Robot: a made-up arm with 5 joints.
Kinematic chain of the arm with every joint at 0, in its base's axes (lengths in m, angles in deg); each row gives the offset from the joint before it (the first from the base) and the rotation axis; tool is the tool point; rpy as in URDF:
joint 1: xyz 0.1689 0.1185 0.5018 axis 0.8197 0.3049 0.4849
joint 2: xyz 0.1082 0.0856 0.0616 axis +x
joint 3: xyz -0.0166 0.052 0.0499 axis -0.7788 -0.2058 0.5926
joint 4: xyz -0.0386 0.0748 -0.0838 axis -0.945 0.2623 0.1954
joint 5: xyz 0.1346 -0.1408 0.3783 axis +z
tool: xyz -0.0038 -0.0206 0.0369 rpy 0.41 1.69 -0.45
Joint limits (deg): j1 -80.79..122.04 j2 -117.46..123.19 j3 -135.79..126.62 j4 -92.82..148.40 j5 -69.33..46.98
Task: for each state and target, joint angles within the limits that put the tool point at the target. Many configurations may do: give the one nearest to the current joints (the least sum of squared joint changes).
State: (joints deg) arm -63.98 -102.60 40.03 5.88 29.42
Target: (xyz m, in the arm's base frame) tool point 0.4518 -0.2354 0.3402
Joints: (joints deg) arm -80.79 -117.16 19.60 33.57 32.70
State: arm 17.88 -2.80 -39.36 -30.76 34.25
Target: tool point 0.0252 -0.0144 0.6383
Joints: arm -4.98 -50.65 -46.20 -61.96 30.36
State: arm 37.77 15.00 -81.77 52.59 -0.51
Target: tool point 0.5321 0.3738 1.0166
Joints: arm 52.82 4.60 -25.85 78.31 -3.36
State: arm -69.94 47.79 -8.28 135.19 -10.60
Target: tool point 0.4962 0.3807 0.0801
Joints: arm -40.10 32.62 35.98 148.40 -16.50
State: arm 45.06 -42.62 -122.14 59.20 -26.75
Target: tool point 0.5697 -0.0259 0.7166
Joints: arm 34.22 -46.61 -123.19 61.20 -26.42
